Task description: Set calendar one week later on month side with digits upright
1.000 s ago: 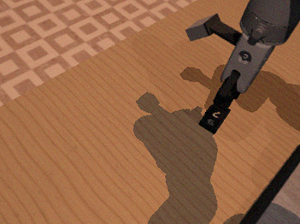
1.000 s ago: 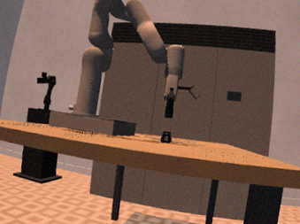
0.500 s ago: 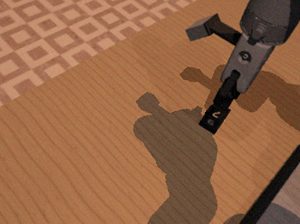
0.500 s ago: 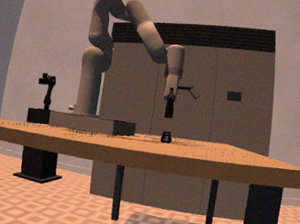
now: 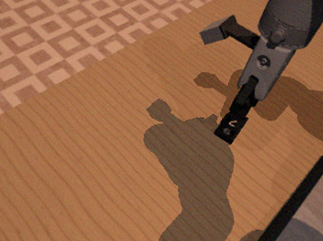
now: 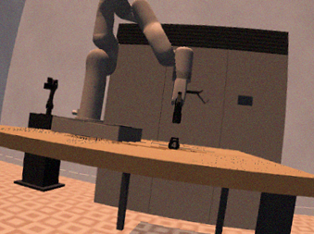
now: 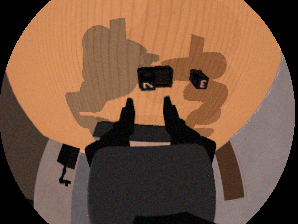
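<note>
Now: hand 9 cm above the black digit cube. The rest, counted from my hand: black cube (12 cm to the right, 10 cm below, 2 cm ahead).
</note>
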